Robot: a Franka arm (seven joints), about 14 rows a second.
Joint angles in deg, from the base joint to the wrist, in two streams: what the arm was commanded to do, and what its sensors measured. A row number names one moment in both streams.
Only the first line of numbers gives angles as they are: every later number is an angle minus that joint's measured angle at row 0.
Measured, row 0:
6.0 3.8 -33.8 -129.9 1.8 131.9 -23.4
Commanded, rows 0 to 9:
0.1 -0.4 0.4 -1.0 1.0 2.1 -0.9
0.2 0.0 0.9 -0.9 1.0 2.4 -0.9
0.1 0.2 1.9 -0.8 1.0 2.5 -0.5
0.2 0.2 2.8 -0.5 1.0 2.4 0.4
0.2 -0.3 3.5 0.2 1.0 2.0 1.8
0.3 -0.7 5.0 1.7 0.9 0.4 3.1
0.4 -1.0 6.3 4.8 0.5 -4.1 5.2
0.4 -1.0 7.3 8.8 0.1 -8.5 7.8
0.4 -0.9 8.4 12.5 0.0 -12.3 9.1
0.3 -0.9 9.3 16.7 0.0 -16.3 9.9
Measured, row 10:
0.4 -0.2 7.9 8.4 0.2 -8.4 7.0
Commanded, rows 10 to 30:
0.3 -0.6 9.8 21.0 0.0 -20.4 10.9
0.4 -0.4 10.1 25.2 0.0 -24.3 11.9
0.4 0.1 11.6 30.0 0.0 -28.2 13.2
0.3 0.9 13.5 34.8 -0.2 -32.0 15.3
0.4 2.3 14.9 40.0 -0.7 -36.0 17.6
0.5 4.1 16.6 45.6 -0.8 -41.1 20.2
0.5 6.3 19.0 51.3 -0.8 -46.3 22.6
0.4 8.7 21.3 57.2 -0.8 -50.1 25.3
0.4 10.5 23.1 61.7 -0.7 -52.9 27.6
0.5 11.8 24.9 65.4 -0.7 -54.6 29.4
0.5 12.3 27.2 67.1 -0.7 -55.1 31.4
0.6 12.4 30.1 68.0 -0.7 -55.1 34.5
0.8 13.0 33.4 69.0 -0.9 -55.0 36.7
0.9 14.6 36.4 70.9 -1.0 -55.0 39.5
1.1 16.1 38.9 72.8 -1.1 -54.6 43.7
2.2 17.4 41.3 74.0 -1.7 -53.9 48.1
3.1 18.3 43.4 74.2 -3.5 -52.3 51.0
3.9 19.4 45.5 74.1 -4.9 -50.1 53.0
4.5 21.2 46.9 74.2 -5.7 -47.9 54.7
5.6 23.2 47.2 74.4 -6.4 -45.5 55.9
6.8 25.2 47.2 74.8 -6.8 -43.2 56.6
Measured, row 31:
5.4 19.7 46.5 70.1 -5.0 -45.7 53.9
